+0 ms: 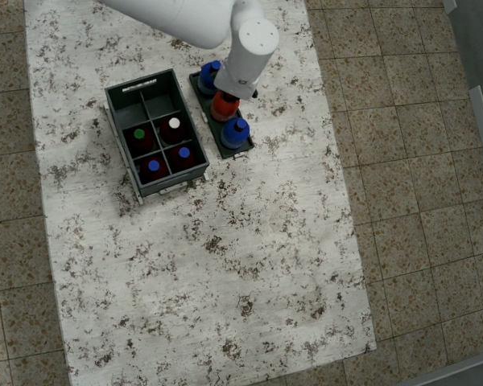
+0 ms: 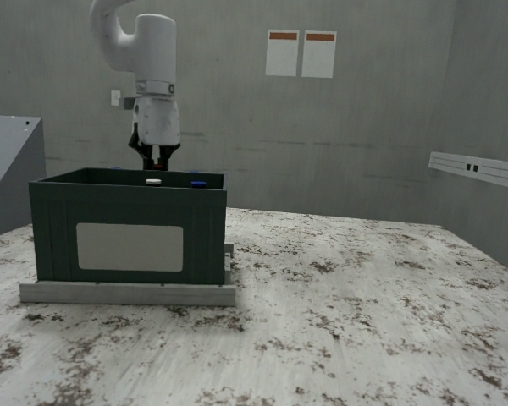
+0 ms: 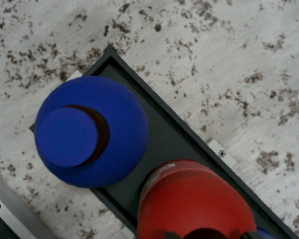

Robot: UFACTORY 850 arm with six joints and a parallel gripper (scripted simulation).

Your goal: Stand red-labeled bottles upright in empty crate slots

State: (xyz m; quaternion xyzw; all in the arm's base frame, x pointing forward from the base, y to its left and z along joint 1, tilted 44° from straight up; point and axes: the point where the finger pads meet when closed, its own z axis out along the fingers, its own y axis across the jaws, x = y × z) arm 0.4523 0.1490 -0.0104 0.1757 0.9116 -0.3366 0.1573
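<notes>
The red-labeled bottle lies 70 mm below my hand. Round my hand: tray 150 mm below; blue bottle 80 mm behind, 30 mm to the right, 80 mm below; dark crate 90 mm ahead, 200 mm to the right, 80 mm below.
</notes>
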